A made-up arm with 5 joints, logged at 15 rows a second.
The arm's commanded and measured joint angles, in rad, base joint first. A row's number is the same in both.
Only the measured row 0 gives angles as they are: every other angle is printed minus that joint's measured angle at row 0.
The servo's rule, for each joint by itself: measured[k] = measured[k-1] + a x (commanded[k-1-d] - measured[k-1]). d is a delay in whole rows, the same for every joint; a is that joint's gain. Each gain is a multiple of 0.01, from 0.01 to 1. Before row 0 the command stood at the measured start. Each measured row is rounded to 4 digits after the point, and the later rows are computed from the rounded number. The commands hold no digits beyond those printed.
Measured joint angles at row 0:
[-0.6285, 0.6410, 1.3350, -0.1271, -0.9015]
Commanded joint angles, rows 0 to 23:
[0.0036, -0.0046, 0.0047, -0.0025, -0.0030]
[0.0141, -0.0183, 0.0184, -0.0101, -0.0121]
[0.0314, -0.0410, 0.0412, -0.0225, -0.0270]
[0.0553, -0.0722, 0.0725, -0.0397, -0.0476]
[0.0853, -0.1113, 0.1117, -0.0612, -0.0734]
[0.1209, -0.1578, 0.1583, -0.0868, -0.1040]
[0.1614, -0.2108, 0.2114, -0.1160, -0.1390]
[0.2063, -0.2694, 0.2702, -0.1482, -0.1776]
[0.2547, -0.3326, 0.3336, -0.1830, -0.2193]
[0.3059, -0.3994, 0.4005, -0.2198, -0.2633]
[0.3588, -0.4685, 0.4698, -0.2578, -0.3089]
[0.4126, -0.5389, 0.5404, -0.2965, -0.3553]
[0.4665, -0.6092, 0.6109, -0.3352, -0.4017]
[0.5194, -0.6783, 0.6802, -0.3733, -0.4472]
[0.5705, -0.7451, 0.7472, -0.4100, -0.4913]
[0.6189, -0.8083, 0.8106, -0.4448, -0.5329]
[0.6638, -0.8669, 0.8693, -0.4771, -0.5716]
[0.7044, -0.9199, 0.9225, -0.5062, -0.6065]
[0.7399, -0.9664, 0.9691, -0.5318, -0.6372]
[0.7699, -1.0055, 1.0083, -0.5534, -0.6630]
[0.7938, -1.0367, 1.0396, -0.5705, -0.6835]
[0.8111, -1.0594, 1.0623, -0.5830, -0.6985]
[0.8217, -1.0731, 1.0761, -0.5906, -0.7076]
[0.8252, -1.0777, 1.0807, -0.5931, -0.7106]
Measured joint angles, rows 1 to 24:
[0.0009, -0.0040, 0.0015, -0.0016, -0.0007]
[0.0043, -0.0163, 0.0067, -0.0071, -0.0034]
[0.0113, -0.0375, 0.0174, -0.0171, -0.0091]
[0.0227, -0.0673, 0.0345, -0.0318, -0.0183]
[0.0390, -0.1051, 0.0584, -0.0509, -0.0315]
[0.0603, -0.1504, 0.0894, -0.0742, -0.0489]
[0.0866, -0.2023, 0.1272, -0.1014, -0.0705]
[0.1177, -0.2600, 0.1715, -0.1318, -0.0962]
[0.1533, -0.3224, 0.2218, -0.1651, -0.1257]
[0.1930, -0.3886, 0.2772, -0.2007, -0.1587]
[0.2361, -0.4573, 0.3369, -0.2378, -0.1947]
[0.2820, -0.5275, 0.4000, -0.2760, -0.2332]
[0.3300, -0.5978, 0.4654, -0.3145, -0.2736]
[0.3792, -0.6670, 0.5320, -0.3527, -0.3153]
[0.4289, -0.7342, 0.5987, -0.3899, -0.3575]
[0.4783, -0.7979, 0.6644, -0.4256, -0.3996]
[0.5265, -0.8572, 0.7279, -0.4591, -0.4409]
[0.5728, -0.9111, 0.7882, -0.4897, -0.4806]
[0.6162, -0.9587, 0.8443, -0.5171, -0.5182]
[0.6562, -0.9989, 0.8951, -0.5407, -0.5530]
[0.6920, -1.0314, 0.9399, -0.5601, -0.5843]
[0.7230, -1.0555, 0.9778, -0.5750, -0.6117]
[0.7487, -1.0706, 1.0083, -0.5851, -0.6347]
[0.7686, -1.0767, 1.0307, -0.5903, -0.6529]
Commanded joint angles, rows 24 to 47:
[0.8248, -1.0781, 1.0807, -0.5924, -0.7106]
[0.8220, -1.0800, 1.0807, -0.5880, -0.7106]
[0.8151, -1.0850, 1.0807, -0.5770, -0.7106]
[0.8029, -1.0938, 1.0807, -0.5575, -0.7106]
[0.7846, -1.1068, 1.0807, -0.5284, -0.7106]
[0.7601, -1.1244, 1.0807, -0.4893, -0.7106]
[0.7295, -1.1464, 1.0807, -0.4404, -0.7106]
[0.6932, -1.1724, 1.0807, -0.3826, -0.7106]
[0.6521, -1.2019, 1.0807, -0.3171, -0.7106]
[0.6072, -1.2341, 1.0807, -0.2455, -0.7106]
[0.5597, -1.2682, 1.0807, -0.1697, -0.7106]
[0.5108, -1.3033, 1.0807, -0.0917, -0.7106]
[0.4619, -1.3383, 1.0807, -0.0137, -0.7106]
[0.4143, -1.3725, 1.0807, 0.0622, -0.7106]
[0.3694, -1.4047, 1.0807, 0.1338, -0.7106]
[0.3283, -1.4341, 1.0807, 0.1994, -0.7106]
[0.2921, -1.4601, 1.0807, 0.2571, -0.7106]
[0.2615, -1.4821, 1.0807, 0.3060, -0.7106]
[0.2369, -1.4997, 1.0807, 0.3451, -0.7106]
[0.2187, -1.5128, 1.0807, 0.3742, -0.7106]
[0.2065, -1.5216, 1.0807, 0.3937, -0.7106]
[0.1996, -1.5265, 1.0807, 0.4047, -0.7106]
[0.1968, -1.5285, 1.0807, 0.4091, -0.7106]
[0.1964, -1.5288, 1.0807, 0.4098, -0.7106]
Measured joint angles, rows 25 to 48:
[0.7832, -1.0779, 1.0462, -0.5917, -0.6667]
[0.7933, -1.0797, 1.0569, -0.5893, -0.6772]
[0.7990, -1.0843, 1.0643, -0.5813, -0.6852]
[0.8000, -1.0925, 1.0694, -0.5658, -0.6913]
[0.7960, -1.1048, 1.0729, -0.5415, -0.6959]
[0.7867, -1.1217, 1.0753, -0.5076, -0.6994]
[0.7718, -1.1429, 1.0770, -0.4639, -0.7021]
[0.7514, -1.1683, 1.0781, -0.4111, -0.7041]
[0.7256, -1.1972, 1.0789, -0.3500, -0.7057]
[0.6948, -1.2289, 1.0795, -0.2821, -0.7069]
[0.6597, -1.2627, 1.0799, -0.2090, -0.7078]
[0.6210, -1.2976, 1.0801, -0.1328, -0.7085]
[0.5796, -1.3326, 1.0803, -0.0554, -0.7090]
[0.5366, -1.3669, 1.0804, 0.0210, -0.7094]
[0.4931, -1.3994, 1.0805, 0.0943, -0.7097]
[0.4503, -1.4292, 1.0806, 0.1626, -0.7099]
[0.4092, -1.4558, 1.0806, 0.2240, -0.7101]
[0.3708, -1.4784, 1.0806, 0.2773, -0.7102]
[0.3360, -1.4967, 1.0806, 0.3214, -0.7103]
[0.3055, -1.5105, 1.0806, 0.3557, -0.7104]
[0.2798, -1.5200, 1.0806, 0.3804, -0.7104]
[0.2589, -1.5256, 1.0806, 0.3962, -0.7104]
[0.2428, -1.5281, 1.0806, 0.4046, -0.7104]
[0.2307, -1.5287, 1.0806, 0.4080, -0.7104]

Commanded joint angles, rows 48 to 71:
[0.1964, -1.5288, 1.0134, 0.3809, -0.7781]
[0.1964, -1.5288, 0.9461, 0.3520, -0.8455]
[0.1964, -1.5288, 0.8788, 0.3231, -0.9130]
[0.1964, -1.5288, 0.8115, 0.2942, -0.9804]
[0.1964, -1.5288, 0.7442, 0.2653, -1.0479]
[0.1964, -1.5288, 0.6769, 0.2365, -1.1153]
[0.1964, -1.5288, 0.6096, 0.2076, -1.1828]
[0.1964, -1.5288, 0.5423, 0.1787, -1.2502]
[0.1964, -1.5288, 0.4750, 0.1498, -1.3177]
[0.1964, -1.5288, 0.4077, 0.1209, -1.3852]
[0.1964, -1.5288, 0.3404, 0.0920, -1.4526]
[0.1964, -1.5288, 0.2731, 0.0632, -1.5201]
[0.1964, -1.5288, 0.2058, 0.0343, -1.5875]
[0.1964, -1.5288, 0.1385, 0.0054, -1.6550]
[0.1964, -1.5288, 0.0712, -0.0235, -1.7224]
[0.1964, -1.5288, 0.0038, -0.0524, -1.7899]
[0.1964, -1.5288, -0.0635, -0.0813, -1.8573]
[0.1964, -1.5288, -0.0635, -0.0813, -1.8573]
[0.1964, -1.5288, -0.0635, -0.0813, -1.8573]
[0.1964, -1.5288, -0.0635, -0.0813, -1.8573]
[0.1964, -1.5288, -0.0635, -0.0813, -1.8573]
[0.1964, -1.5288, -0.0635, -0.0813, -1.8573]
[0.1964, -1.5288, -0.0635, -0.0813, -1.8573]
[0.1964, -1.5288, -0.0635, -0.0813, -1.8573]
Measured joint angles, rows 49 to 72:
[0.2218, -1.5288, 1.0598, 0.3904, -0.7266]
[0.2152, -1.5288, 1.0246, 0.3654, -0.7551]
[0.2103, -1.5288, 0.9794, 0.3379, -0.7930]
[0.2067, -1.5288, 0.9274, 0.3095, -0.8380]
[0.2040, -1.5288, 0.8706, 0.2808, -0.8884]
[0.2020, -1.5288, 0.8106, 0.2520, -0.9429]
[0.2005, -1.5288, 0.7483, 0.2231, -1.0005]
[0.1994, -1.5288, 0.6844, 0.1942, -1.0604]
[0.1986, -1.5288, 0.6195, 0.1653, -1.1222]
[0.1980, -1.5288, 0.5538, 0.1364, -1.1853]
[0.1976, -1.5288, 0.4876, 0.1075, -1.2495]
[0.1973, -1.5288, 0.4211, 0.0787, -1.3144]
[0.1971, -1.5288, 0.3544, 0.0498, -1.3799]
[0.1969, -1.5288, 0.2875, 0.0209, -1.4459]
[0.1968, -1.5288, 0.2204, -0.0080, -1.5123]
[0.1967, -1.5288, 0.1533, -0.0369, -1.5789]
[0.1966, -1.5288, 0.0861, -0.0658, -1.6457]
[0.1965, -1.5288, 0.0397, -0.0759, -1.6965]
[0.1965, -1.5288, 0.0077, -0.0794, -1.7351]
[0.1965, -1.5288, -0.0144, -0.0806, -1.7644]
[0.1965, -1.5288, -0.0296, -0.0811, -1.7867]
[0.1965, -1.5288, -0.0401, -0.0812, -1.8036]
[0.1965, -1.5288, -0.0474, -0.0813, -1.8165]
[0.1965, -1.5288, -0.0524, -0.0813, -1.8263]

